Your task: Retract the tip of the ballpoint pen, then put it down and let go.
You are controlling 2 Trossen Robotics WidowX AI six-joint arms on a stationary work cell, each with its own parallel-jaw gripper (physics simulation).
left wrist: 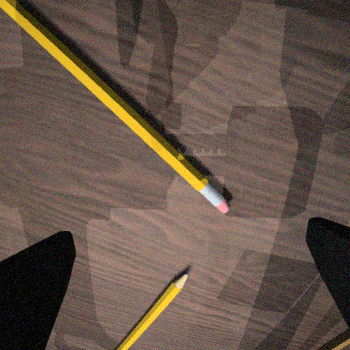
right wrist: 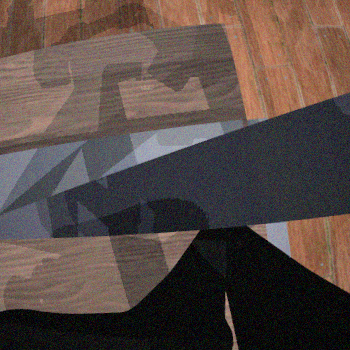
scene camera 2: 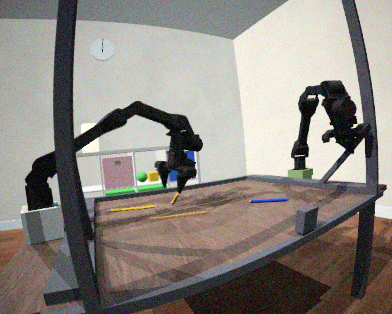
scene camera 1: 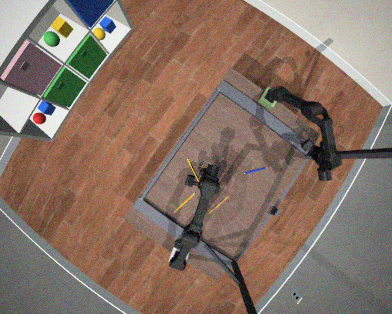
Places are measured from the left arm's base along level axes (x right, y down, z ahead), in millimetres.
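Pixels of known places: left gripper, between the fingertips: (left wrist: 191, 237) (scene camera 2: 171, 190); right gripper, between the fingertips: (scene camera 2: 353, 153) (scene camera 1: 312, 150); left arm's base, origin of its link: (scene camera 2: 40, 206) (scene camera 1: 178, 257); right arm's base, origin of its link: (scene camera 2: 300, 169) (scene camera 1: 270, 96).
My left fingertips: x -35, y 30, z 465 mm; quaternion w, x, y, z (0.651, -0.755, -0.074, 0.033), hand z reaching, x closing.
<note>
For each thing: its top centre in the pictures, then the offset to it from my left fingertips. "spot": a spot on its surface instead.
- blue ballpoint pen, centre of its top: (scene camera 2: 269, 198) (scene camera 1: 255, 170) dx +305, dy +41, dz +190 mm
- yellow pencil with a pink eraser, centre of its top: (left wrist: 89, 82) (scene camera 2: 174, 197) (scene camera 1: 194, 172) dx -53, dy +44, dz +48 mm
- second yellow pencil, centre of its top: (left wrist: 135, 336) (scene camera 2: 132, 207) (scene camera 1: 184, 202) dx -45, dy +43, dz -151 mm
- small grey block, centre of its top: (scene camera 2: 307, 207) (scene camera 1: 277, 213) dx +517, dy -6, dz -14 mm
- table's grey rim, a spot on its surface: (scene camera 2: 232, 268) spot: dx +470, dy +52, dz -217 mm
The blue ballpoint pen (scene camera 1: 254, 171) (scene camera 2: 269, 200) lies flat on the wooden table top, right of the middle, with no gripper near it. My left gripper (scene camera 1: 205, 170) (scene camera 2: 172, 182) (left wrist: 191, 237) is open and empty. It hangs just above a yellow pencil with a pink eraser (scene camera 1: 192, 169) (scene camera 2: 174, 198) (left wrist: 114, 104), well away from the pen. The tip of a second yellow pencil (scene camera 1: 184, 202) (scene camera 2: 132, 208) (left wrist: 153, 312) shows between its fingers. My right gripper (scene camera 1: 324, 174) (scene camera 2: 328, 136) (right wrist: 219, 227) is shut on nothing, raised high over the table's edge.
A third, orange-yellow pencil (scene camera 1: 218, 204) (scene camera 2: 179, 214) lies near the front. A small grey block (scene camera 1: 274, 210) (scene camera 2: 306, 218) stands on the table's grey rim (scene camera 2: 232, 268). Dark frame struts (scene camera 2: 65, 156) cross the view. A shelf (scene camera 1: 122, 12) with coloured blocks stands far off.
</note>
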